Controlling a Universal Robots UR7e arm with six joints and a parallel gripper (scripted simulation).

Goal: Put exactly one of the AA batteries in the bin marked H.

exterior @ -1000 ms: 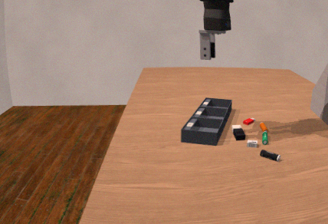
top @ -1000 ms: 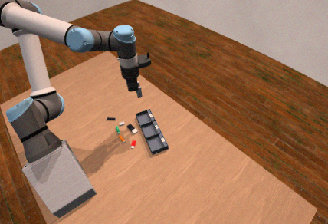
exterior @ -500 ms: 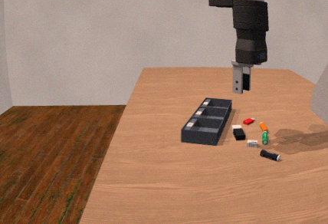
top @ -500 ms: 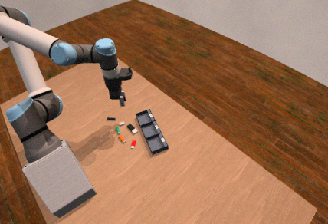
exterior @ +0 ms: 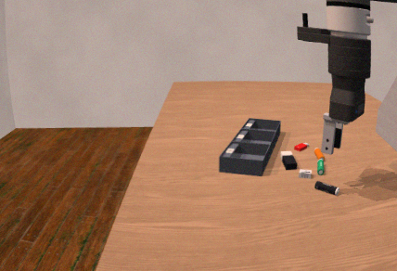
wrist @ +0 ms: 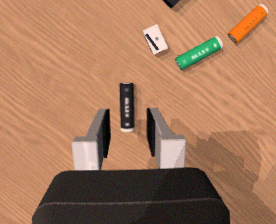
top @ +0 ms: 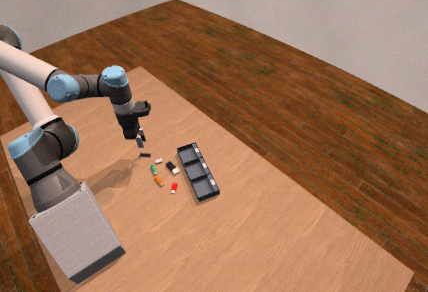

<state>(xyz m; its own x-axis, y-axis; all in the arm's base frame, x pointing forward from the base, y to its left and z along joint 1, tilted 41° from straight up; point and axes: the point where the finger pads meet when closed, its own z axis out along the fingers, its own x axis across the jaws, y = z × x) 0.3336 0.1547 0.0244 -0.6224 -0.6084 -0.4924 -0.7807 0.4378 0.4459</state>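
Right now my hand is 90 mm above the black AA battery. Round my hand: small white piece 30 mm ahead, 60 mm to the right, 90 mm below; then black-and-white block 60 mm ahead, 130 mm to the right, 90 mm below; then green battery 10 mm behind, 90 mm to the right, 90 mm below.
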